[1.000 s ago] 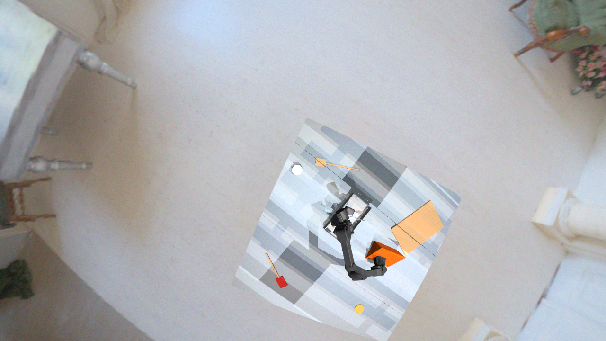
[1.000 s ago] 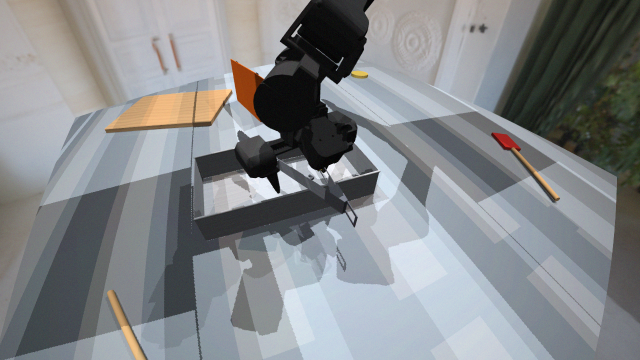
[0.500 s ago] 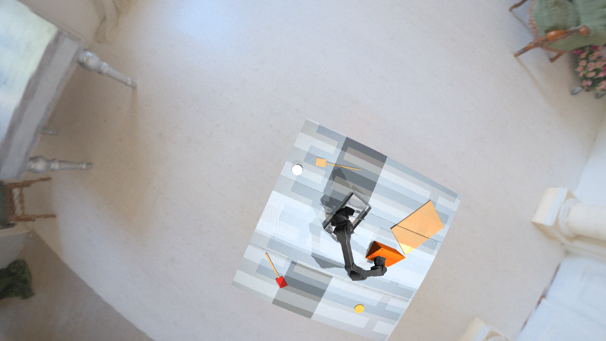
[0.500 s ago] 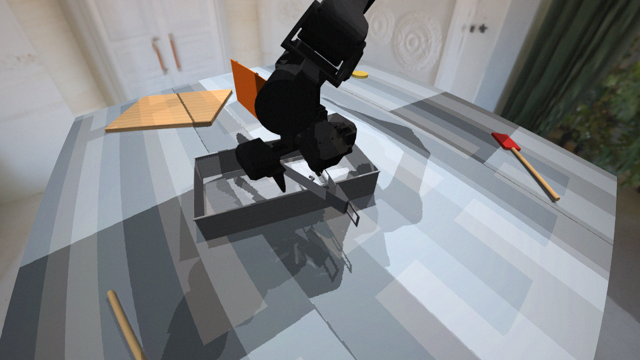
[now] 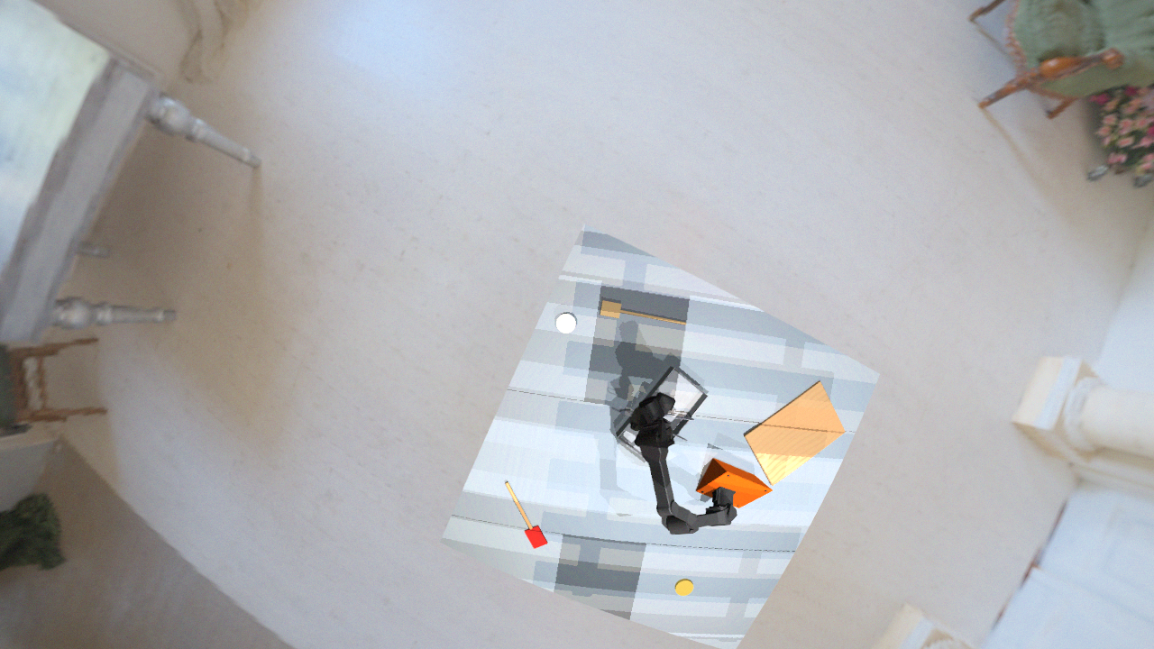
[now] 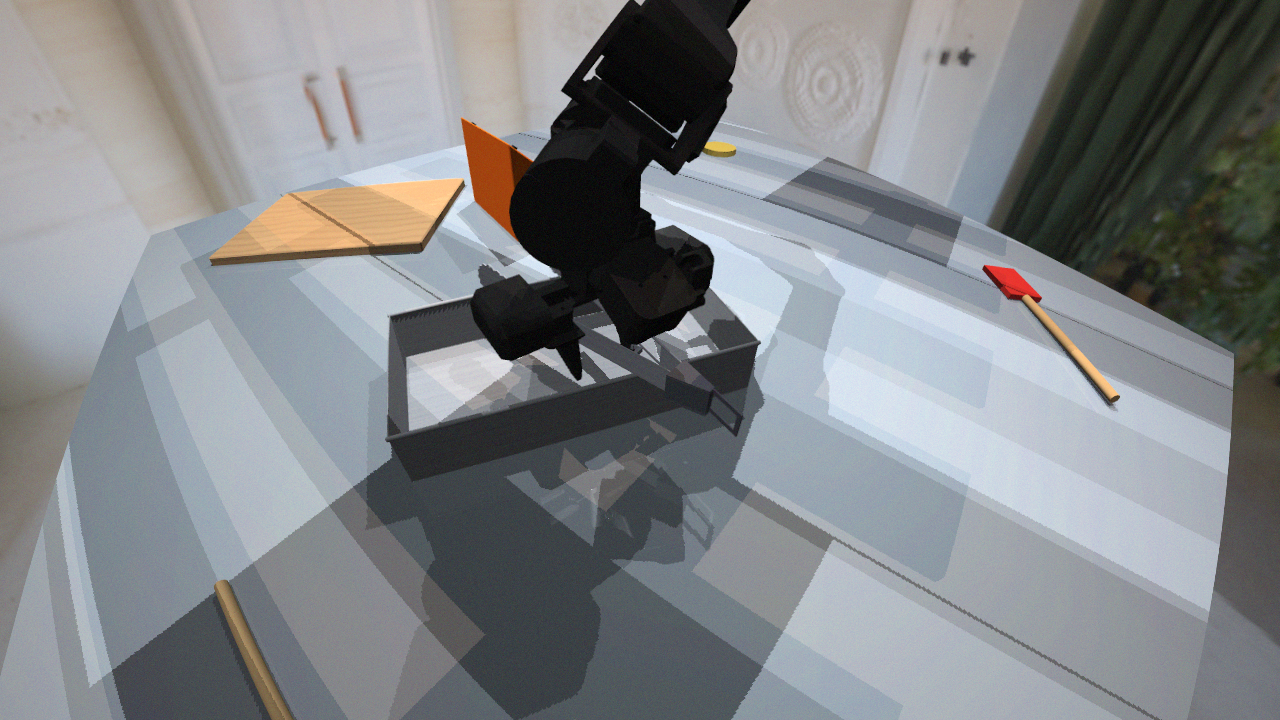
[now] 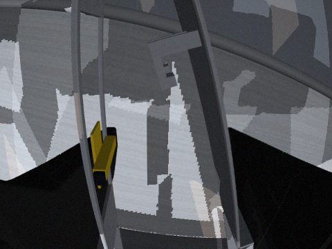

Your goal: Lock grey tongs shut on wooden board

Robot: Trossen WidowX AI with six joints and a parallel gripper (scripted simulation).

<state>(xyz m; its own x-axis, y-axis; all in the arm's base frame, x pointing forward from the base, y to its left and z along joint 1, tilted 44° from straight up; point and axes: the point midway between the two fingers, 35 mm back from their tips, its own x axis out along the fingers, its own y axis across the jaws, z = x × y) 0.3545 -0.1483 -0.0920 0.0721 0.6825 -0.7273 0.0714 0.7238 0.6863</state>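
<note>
Now: the grey roasting tin 40 mm behind my gripper tip and 10 mm to the right of it. Round my gripper tip: wooden board: 570 mm behind, 110 mm to the right, 20 mm below; white disc: 380 mm ahead, 190 mm to the right, 10 mm below; red spatula: 530 mm to the left, 260 mm ahead, 20 mm below.
</note>
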